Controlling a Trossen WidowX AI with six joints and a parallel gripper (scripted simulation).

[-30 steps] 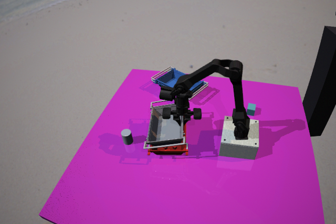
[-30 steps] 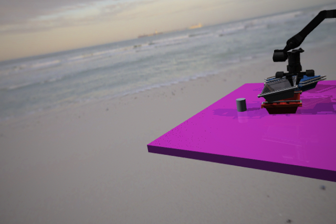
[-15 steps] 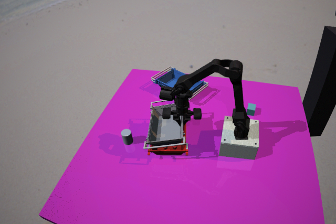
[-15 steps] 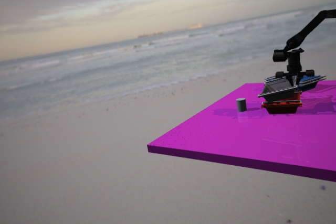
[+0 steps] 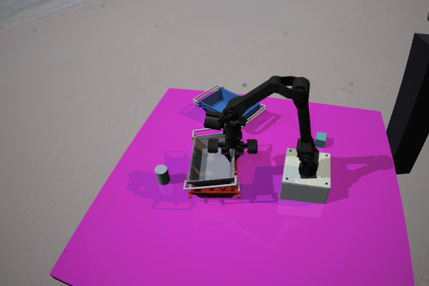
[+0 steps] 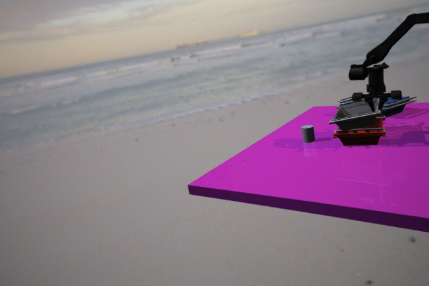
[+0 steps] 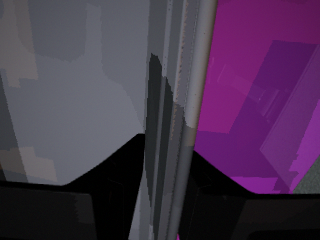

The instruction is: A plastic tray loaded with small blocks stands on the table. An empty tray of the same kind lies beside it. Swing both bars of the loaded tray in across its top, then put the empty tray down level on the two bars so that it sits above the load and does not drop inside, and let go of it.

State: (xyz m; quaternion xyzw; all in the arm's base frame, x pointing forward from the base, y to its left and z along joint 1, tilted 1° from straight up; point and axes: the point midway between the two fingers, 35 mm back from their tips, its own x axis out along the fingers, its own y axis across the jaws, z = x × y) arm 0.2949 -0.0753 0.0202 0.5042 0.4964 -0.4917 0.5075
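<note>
Now: the grey tray 80 mm ahead of my gripper tip and 20 mm above it. The rest, counted from my gripper tip: grey cylinder (290 mm ahead, 20 mm to the left, 60 mm below).
</note>
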